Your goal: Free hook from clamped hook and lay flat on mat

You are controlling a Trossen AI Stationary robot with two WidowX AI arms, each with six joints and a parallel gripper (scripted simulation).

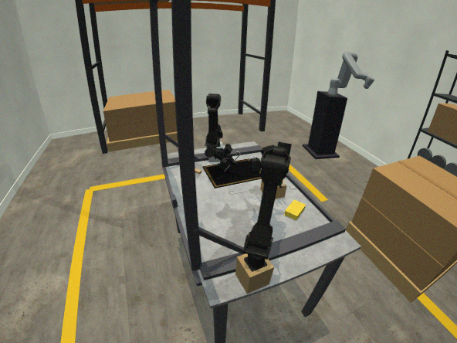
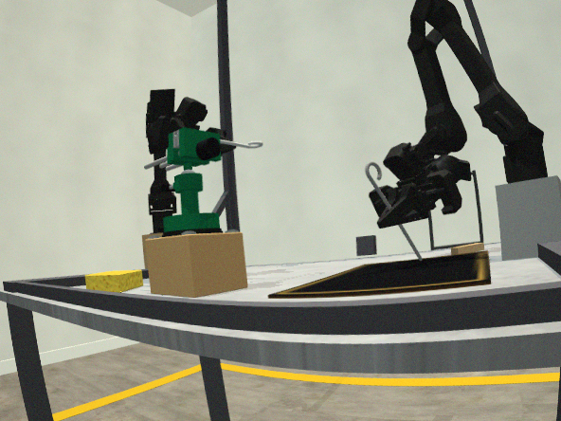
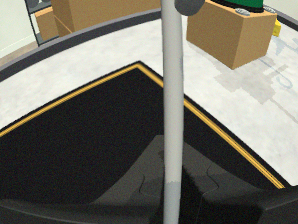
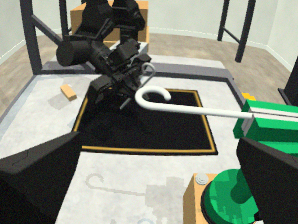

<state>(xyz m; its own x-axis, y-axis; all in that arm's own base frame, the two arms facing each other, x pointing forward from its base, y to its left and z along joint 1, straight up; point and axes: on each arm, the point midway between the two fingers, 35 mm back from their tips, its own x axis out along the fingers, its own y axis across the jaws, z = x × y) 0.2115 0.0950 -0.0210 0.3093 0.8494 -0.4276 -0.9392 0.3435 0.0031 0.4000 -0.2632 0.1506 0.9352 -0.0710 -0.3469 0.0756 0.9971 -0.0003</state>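
My left gripper is now 1 cm short of the black mat, 2 cm to the right of it and 9 cm above it. Also, from my left hand: small tan block 23 cm behind, 6 cm to the left, 8 cm below; then yellow sponge 26 cm ahead, 42 cm to the right, 7 cm below.
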